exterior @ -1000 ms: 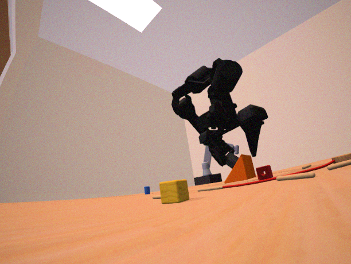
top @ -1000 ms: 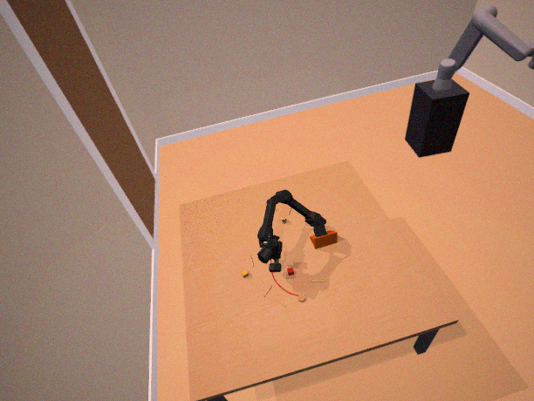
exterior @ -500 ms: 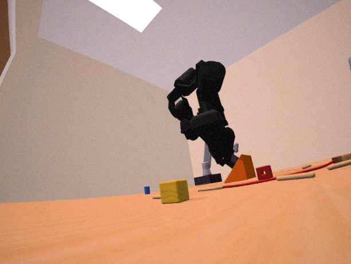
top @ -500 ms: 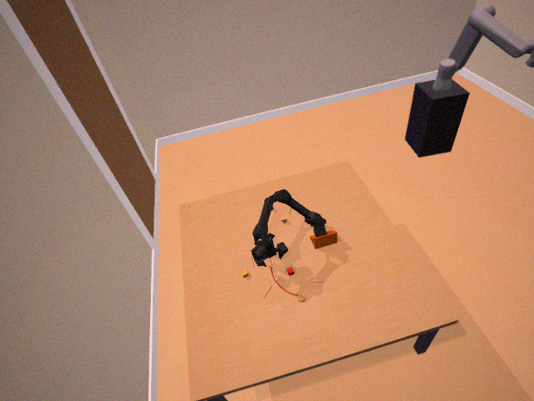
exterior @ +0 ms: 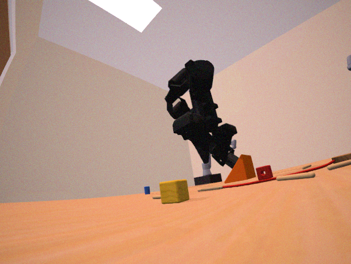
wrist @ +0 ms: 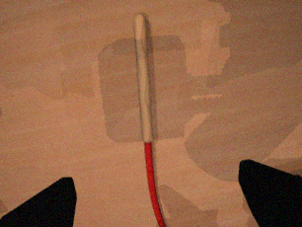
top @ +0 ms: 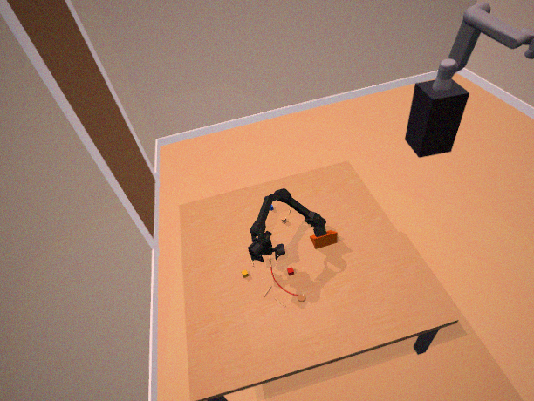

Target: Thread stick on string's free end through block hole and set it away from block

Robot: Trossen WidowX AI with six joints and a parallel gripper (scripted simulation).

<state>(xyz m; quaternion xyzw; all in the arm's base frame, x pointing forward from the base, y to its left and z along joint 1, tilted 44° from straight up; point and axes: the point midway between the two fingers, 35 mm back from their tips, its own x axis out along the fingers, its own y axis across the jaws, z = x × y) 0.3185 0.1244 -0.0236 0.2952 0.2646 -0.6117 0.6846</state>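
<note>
Now: the thin wooden stick 6 cm below my gripper tip and 2 cm to the right of it. Round my gripper tip: round wooden button 23 cm to the left, 13 cm behind, 5 cm below; yellow cube 15 cm ahead, 4 cm below, 3 cm to the left; red block 10 cm behind, 7 cm to the left, 4 cm below.
</note>
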